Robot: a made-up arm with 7 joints.
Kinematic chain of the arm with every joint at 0, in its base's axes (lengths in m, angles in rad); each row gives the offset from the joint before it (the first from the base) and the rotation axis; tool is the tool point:
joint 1: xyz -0.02 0 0.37 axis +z
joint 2: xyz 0 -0.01 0.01 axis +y
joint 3: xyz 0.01 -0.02 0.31 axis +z
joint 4: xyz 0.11 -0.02 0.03 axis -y
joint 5: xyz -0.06 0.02 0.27 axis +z
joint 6: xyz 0.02 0 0 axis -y
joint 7: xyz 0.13 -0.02 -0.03 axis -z
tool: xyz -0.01 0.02 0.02
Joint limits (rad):
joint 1: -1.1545..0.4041
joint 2: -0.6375..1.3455
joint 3: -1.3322..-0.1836
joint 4: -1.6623..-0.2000
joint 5: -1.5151..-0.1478
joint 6: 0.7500..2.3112
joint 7: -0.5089..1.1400
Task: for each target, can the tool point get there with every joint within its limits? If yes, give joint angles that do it. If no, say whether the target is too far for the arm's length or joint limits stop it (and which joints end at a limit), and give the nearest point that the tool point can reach.
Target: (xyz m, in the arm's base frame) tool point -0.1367 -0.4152 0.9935
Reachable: yes | joints -0.8249 0.0841 -1.0742 -0.8881 -1.4089 1.6793 -0.1016
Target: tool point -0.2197 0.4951 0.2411
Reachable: no: joint limits stop it (at a limit: joint 1, joint 2, joint 3, joint 4, joint 5, joint 6, joint 7) | nearest point -0.3618 0.3538 0.8894 | short by 0.679 m
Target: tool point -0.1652 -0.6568 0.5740
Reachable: yes | joints -0.9732 0.7191 -1.1814 -1.4542 -1.4039 1.9267 0.9243
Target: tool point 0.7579 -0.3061 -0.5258
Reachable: no: too far | nearest point 0.5060 -0.2070 -0.0221 | short by 0.572 m
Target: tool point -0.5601 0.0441 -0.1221
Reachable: no: joint limits stop it (at a limit: joint 1, joint 2, joint 4, joint 5, joint 6, joint 7) | nearest point -0.2324 -0.4267 0.1129 | short by 0.620 m
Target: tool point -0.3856 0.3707 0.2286
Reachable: no: joint limits stop it (at a limit: joint 1, joint 2, joint 3, joint 4, joint 6, joint 7) | nearest point -0.5643 -0.0419 0.6329 | short by 0.605 m
